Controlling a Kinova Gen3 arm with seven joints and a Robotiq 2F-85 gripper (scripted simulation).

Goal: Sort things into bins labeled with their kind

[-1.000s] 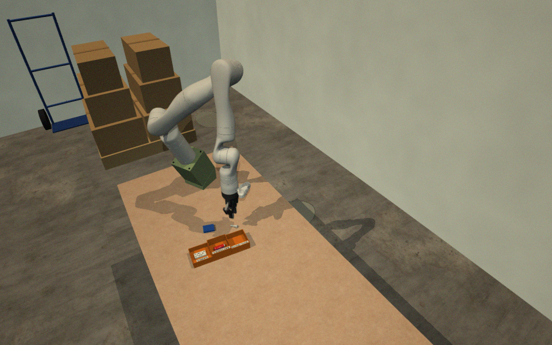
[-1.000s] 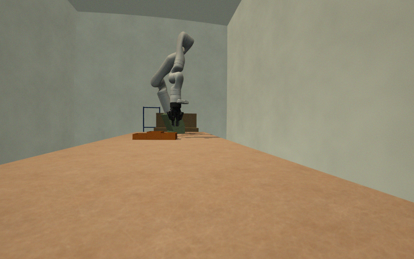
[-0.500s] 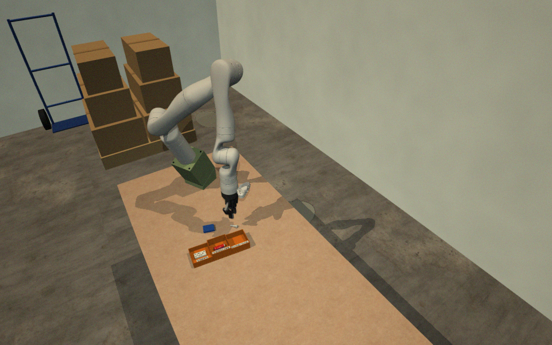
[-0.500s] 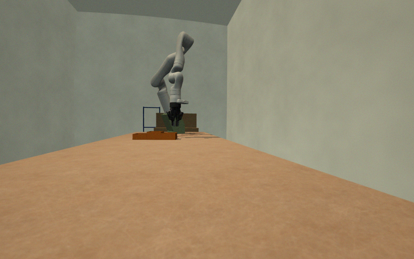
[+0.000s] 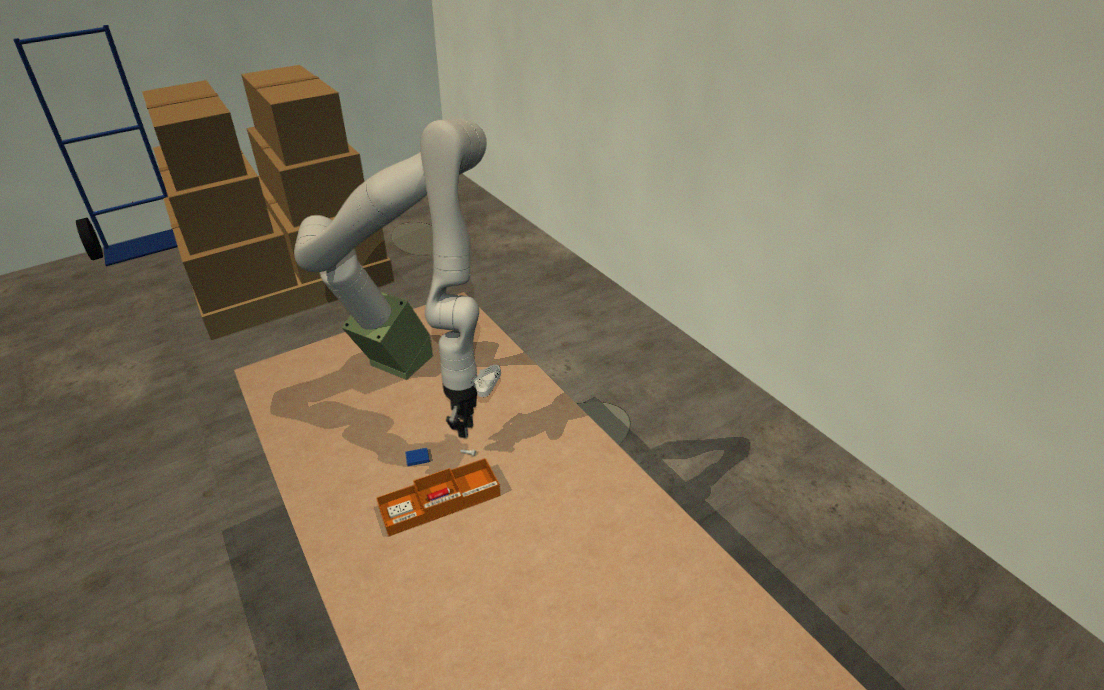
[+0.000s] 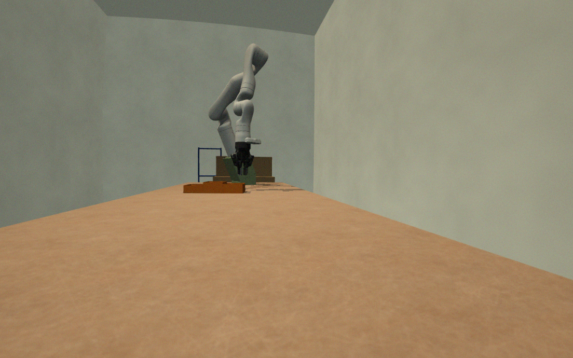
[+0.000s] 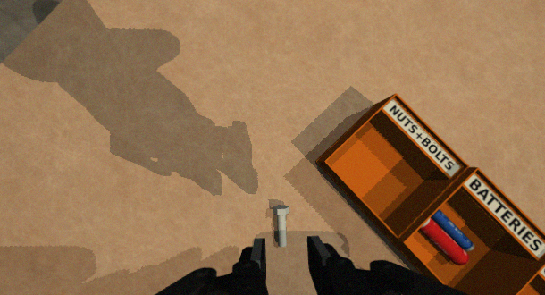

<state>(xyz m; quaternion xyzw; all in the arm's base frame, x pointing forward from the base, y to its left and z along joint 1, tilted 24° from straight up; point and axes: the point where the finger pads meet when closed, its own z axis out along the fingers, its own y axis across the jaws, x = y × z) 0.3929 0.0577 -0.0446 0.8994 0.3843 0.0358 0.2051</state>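
Right now the grey bolt is 9 cm below my hand. The rest, counted from my hand: joined orange bins 11 cm to the right, 10 cm ahead, 7 cm below; red battery 11 cm to the right, 9 cm ahead, 8 cm below; blue block 11 cm to the right, 9 cm below, 5 cm behind.
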